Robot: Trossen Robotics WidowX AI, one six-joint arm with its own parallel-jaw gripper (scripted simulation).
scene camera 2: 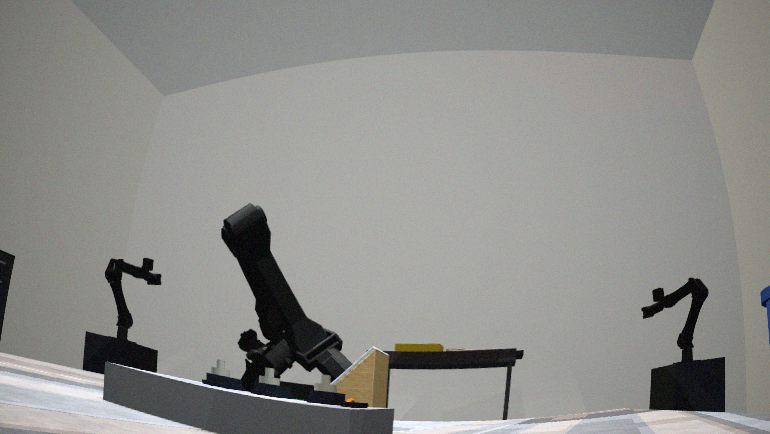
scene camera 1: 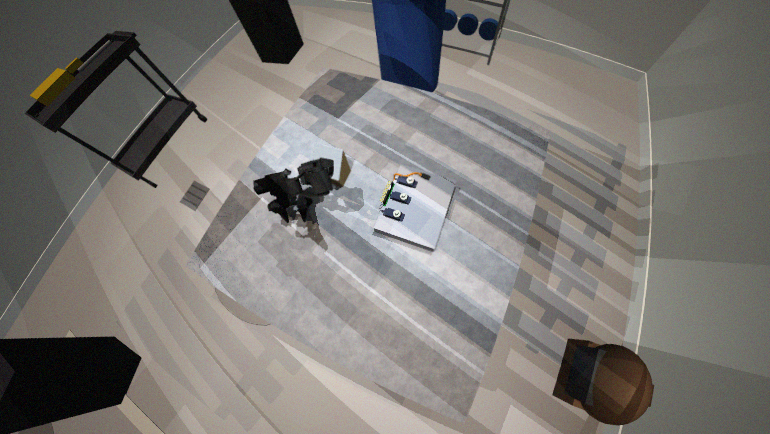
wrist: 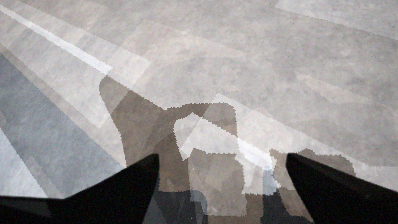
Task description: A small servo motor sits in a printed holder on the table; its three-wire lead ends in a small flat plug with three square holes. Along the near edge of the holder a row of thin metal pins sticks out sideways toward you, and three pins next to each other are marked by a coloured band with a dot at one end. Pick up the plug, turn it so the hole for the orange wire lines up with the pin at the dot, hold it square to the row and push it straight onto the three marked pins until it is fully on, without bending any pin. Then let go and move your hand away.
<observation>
The gripper (scene camera 2: 239, 395) is open, with nothing in its grasp. Also in view: a grey holder plate (scene camera 1: 424, 215).
The gripper also shows in the wrist view (wrist: 222, 160).
</observation>
